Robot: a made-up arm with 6 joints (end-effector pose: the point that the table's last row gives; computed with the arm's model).
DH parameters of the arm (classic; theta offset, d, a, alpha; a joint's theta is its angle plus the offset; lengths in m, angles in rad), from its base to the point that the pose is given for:
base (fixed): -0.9 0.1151 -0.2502 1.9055
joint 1: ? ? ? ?
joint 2: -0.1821 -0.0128 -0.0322 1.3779
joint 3: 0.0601 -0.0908 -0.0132 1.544
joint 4: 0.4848 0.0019 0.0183 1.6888
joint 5: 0 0.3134 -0.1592 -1.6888
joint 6: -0.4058 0 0.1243 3.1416
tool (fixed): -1.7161 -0.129 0 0
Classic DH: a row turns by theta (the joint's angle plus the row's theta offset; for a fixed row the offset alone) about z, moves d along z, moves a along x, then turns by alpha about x.
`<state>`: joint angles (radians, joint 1 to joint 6).
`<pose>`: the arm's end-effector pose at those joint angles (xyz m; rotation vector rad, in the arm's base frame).
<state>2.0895 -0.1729 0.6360 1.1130 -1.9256 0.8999</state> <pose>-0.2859 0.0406 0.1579 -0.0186 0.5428 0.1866</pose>
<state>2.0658 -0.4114 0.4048 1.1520 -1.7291 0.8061</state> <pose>-0.2346 0.0004 0.1048 0.2038 0.4546 0.5754</pose>
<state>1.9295 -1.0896 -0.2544 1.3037 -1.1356 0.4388</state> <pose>-0.1090 0.1122 -0.1215 0.9756 -0.5232 1.3299</pose>
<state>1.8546 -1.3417 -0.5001 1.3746 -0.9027 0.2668</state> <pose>-0.0755 0.2354 -0.1518 1.1814 -1.1130 1.2886</pose>
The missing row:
joint 1: -1.3401 0.007 -0.0005 -0.7164
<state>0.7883 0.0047 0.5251 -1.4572 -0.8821 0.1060</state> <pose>0.0852 0.4819 0.3816 1.4006 -0.8991 -1.8867</pose>
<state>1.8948 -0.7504 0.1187 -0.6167 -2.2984 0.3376</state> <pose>-0.0101 0.0390 0.4724 -0.5061 1.6422 1.0107</pose>
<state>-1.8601 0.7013 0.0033 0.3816 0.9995 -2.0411</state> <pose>0.2668 0.2967 -0.1981 -1.5010 -1.5344 0.5425</pose>
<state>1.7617 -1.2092 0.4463 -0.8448 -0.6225 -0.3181</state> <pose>0.2734 0.0242 0.3199 0.6711 -0.7160 -2.9367</pose>
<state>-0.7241 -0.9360 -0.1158 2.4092 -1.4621 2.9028</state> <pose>-0.1284 0.2244 0.4343 0.0531 -2.0105 -0.5192</pose>
